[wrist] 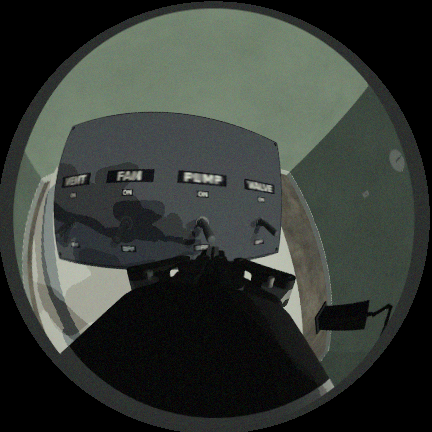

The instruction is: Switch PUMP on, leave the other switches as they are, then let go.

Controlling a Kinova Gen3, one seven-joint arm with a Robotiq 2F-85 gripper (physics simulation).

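Frame: origin at the arm's base, x left, y back, z up, level; metres.
Seen in the pictures: gripper, fingertip midpoint: [212, 253].
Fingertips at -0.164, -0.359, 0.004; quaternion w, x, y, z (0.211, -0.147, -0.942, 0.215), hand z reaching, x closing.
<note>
A point is followed by its place in that frame, as x, y, z.
The dark switch panel [165, 132] {-0.130, -0.556, 0.052} stands ahead in the wrist view, with labels VENT, FAN, PUMP and VALVE. The PUMP switch [206, 230] {-0.164, -0.389, 0.011} is below the PUMP label [202, 178] {-0.183, -0.472, 0.015}; its lever slants down and to the right, on the OFF side. The VALVE switch [267, 227] {-0.279, -0.368, 0.003} also slants down and right. The FAN switch [125, 227] {-0.057, -0.421, -0.002} and VENT switch [65, 227] {0.062, -0.441, 0.002} lie in shadow, and their lever positions are hard to tell. My gripper [212, 253] {-0.164, -0.359, 0.004} is shut and empty. Its fingertips show just below the PUMP lever's tip; whether they touch it I cannot tell.
A pale table top [90, 297] {0.109, -0.324, -0.113} with a brown strip [302, 237] on its right shows beneath the panel. A black box-like object [344, 316] with a thin bent arm is at the lower right. The arm's shadow falls across the panel's left half.
</note>
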